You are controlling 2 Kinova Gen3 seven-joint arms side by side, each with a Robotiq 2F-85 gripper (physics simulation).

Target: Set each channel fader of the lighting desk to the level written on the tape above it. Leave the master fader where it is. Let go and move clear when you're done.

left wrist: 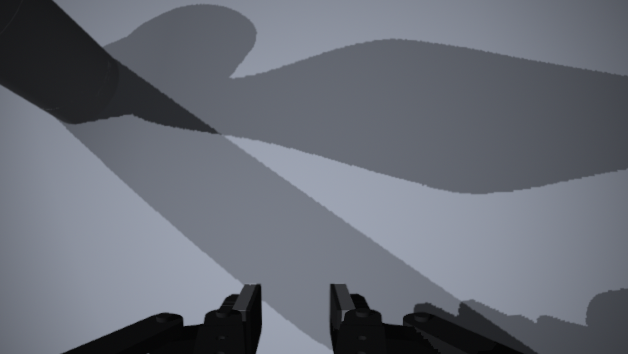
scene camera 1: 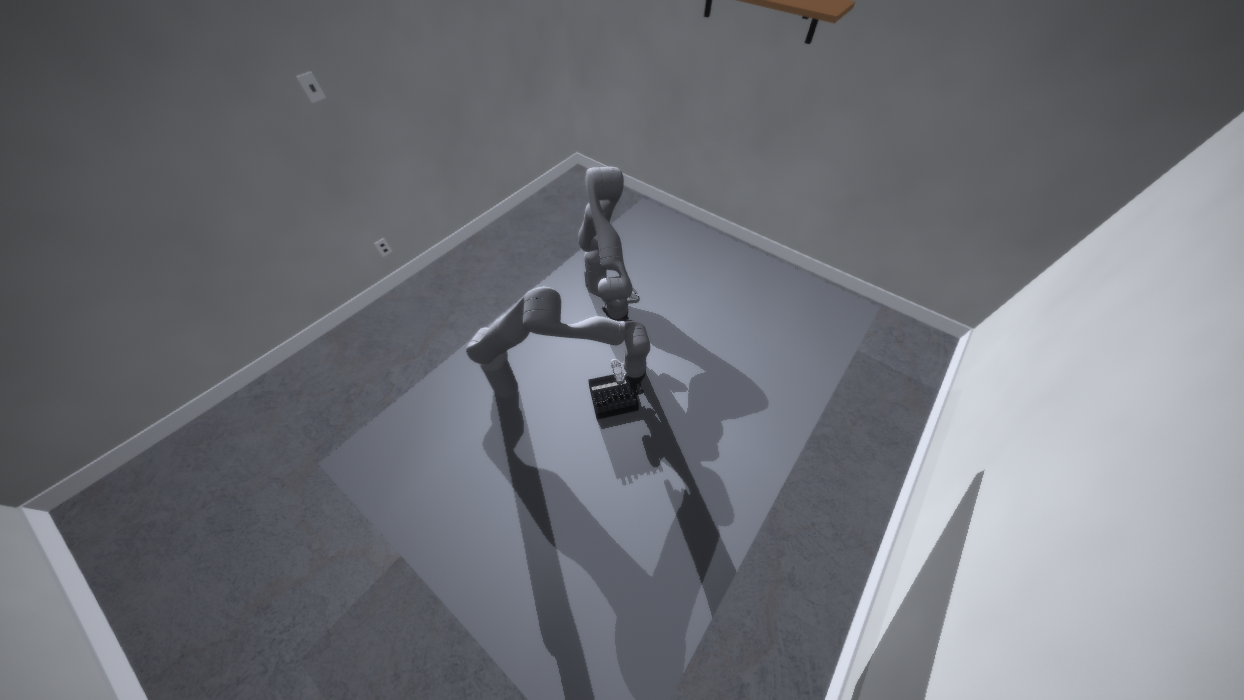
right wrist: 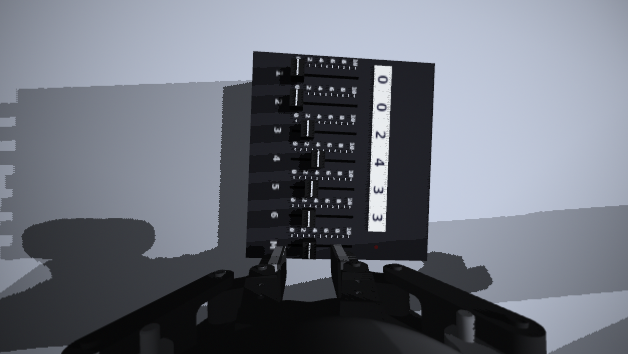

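Where they show: left gripper, fingertip midpoint: point(left wrist: 295, 305); right gripper, fingertip midpoint: point(scene camera 1: 633, 390) point(right wrist: 308, 259); left arm's base at its link origin: point(left wrist: 84, 86) point(scene camera 1: 597, 287); right arm's base at its link origin: point(scene camera 1: 505, 387).
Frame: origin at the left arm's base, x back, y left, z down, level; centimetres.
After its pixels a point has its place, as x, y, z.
Observation:
The black lighting desk point(scene camera 1: 616, 412) {-50.7, -41.6, -2.7} point(right wrist: 407, 150) {-40.1, -35.0, -5.5} lies on the pale surface. In the right wrist view its white tape point(right wrist: 380, 150) {-42.0, -36.1, -5.5} reads 0, 0, 2, 4, 3, 3. Fader 1 point(right wrist: 298, 67) {-44.4, -44.6, -6.8} and fader 2 point(right wrist: 296, 98) {-45.8, -42.7, -6.8} stand at 0, fader 3 point(right wrist: 307, 128) {-46.2, -40.5, -6.8} near 2, fader 4 point(right wrist: 318, 159) {-46.7, -38.1, -6.8} near 4, fader 5 point(right wrist: 311, 188) {-48.3, -36.6, -6.8} and fader 6 point(right wrist: 308, 218) {-49.6, -34.9, -6.8} near 3. The master fader point(right wrist: 309, 249) {-50.8, -32.9, -6.8} stands near 3, seen between the fingertips of my right gripper point(right wrist: 308, 259) {-51.0, -32.7, -8.1}, which is open at the desk's M end. My left gripper point(left wrist: 295, 305) {-29.9, -17.6, -14.8} is open and empty, away from the desk.
My right arm point(scene camera 1: 587, 329) {-46.2, -47.3, -54.5} reaches over to the desk, with its wrist close to my left arm's wrist point(scene camera 1: 614, 289) {-37.8, -28.1, -48.3}. Part of a dark arm link point(left wrist: 55, 65) {-4.1, -2.1, -8.2} shows at the upper left of the left wrist view. Arm shadows cross the pale surface.

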